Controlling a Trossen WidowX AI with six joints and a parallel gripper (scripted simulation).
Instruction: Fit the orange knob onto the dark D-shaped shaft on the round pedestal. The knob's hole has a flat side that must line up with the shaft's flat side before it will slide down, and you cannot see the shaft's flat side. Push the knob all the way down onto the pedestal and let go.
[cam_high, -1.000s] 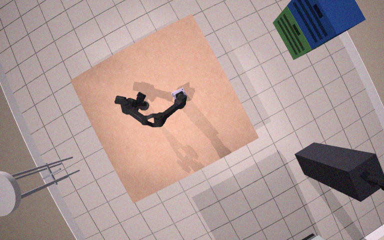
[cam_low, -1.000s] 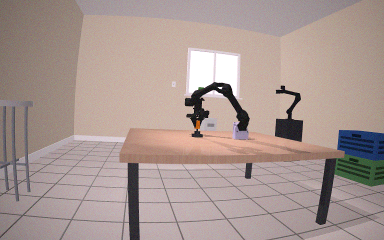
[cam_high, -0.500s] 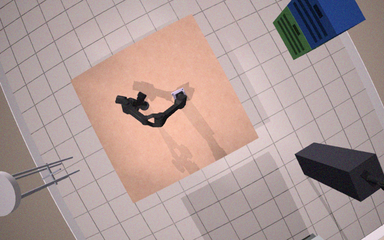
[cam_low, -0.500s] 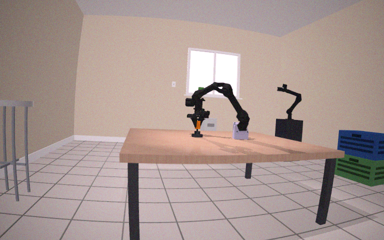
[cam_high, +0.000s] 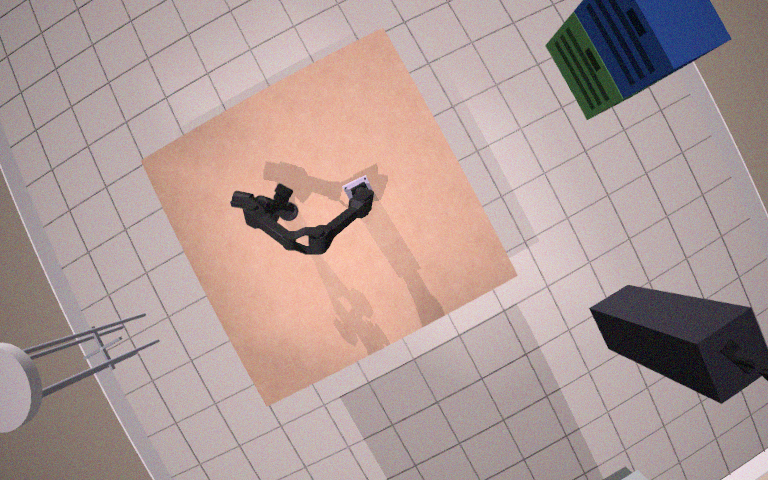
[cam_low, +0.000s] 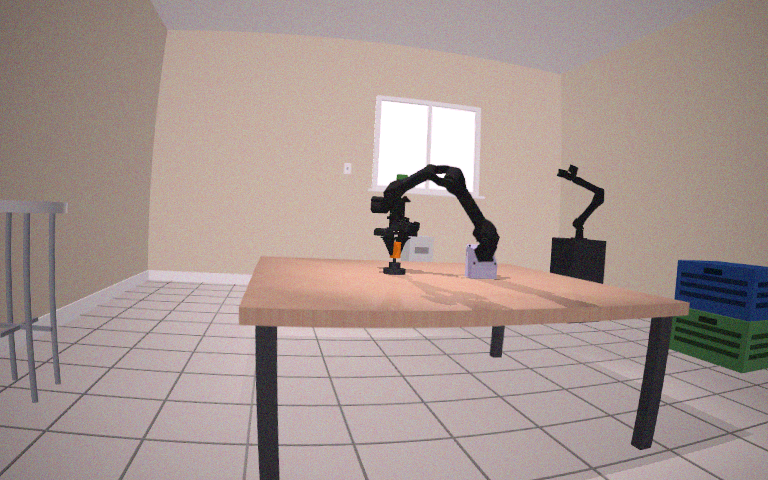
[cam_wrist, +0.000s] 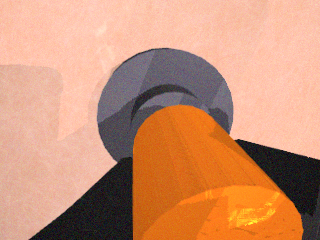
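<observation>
My gripper tip is 20 mm below the orange knob. Also, from my gripper tip: round pedestal (40 mm below).
</observation>
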